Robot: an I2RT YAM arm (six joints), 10 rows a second.
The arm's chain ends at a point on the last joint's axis. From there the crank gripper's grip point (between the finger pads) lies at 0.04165 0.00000 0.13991 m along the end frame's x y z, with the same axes.
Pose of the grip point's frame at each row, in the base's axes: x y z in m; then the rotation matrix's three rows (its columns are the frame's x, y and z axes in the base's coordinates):
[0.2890 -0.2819 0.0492], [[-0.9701 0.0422 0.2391], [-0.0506 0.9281 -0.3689], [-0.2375 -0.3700 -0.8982]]
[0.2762 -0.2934 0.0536], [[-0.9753 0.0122 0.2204], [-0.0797 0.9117 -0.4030], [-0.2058 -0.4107 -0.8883]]
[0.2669 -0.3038 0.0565], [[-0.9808 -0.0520 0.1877], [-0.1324 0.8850 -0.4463], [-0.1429 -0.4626 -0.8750]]
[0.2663 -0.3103 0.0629], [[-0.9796 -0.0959 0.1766], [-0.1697 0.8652 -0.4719], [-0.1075 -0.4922 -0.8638]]
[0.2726 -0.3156 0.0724], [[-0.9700 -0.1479 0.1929], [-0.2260 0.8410 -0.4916], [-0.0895 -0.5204 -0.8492]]
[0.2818 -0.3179 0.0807], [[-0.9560 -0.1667 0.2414], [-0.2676 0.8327 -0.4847], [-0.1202 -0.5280 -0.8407]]
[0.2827 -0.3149 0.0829], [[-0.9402 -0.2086 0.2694], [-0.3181 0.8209 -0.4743], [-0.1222 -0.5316 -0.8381]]
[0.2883 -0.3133 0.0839], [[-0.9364 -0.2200 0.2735], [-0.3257 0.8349 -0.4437], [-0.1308 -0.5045 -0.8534]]
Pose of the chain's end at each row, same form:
[0.2960 -0.2282 0.1848], [[-0.9701 0.0422 0.2391], [-0.0506 0.9281 -0.3689], [-0.2375 -0.3700 -0.8982]]
[0.2860 -0.2337 0.1865], [[-0.9753 0.0122 0.2204], [-0.0797 0.9117 -0.4030], [-0.2058 -0.4107 -0.8883]]
[0.2815 -0.2358 0.1849], [[-0.9808 -0.0520 0.1877], [-0.1324 0.8850 -0.4463], [-0.1429 -0.4626 -0.8750]]
[0.2824 -0.2372 0.1882], [[-0.9796 -0.0959 0.1766], [-0.1697 0.8652 -0.4719], [-0.1075 -0.4922 -0.8638]]
[0.2860 -0.2374 0.1949], [[-0.9700 -0.1479 0.1929], [-0.2260 0.8410 -0.4916], [-0.0895 -0.5204 -0.8492]]
[0.2878 -0.2389 0.2033], [[-0.9560 -0.1667 0.2414], [-0.2676 0.8327 -0.4847], [-0.1202 -0.5280 -0.8407]]
[0.2842 -0.2353 0.2052], [[-0.9402 -0.2086 0.2694], [-0.3181 0.8209 -0.4743], [-0.1222 -0.5316 -0.8381]]
[0.2890 -0.2377 0.2087], [[-0.9364 -0.2200 0.2735], [-0.3257 0.8349 -0.4437], [-0.1308 -0.5045 -0.8534]]

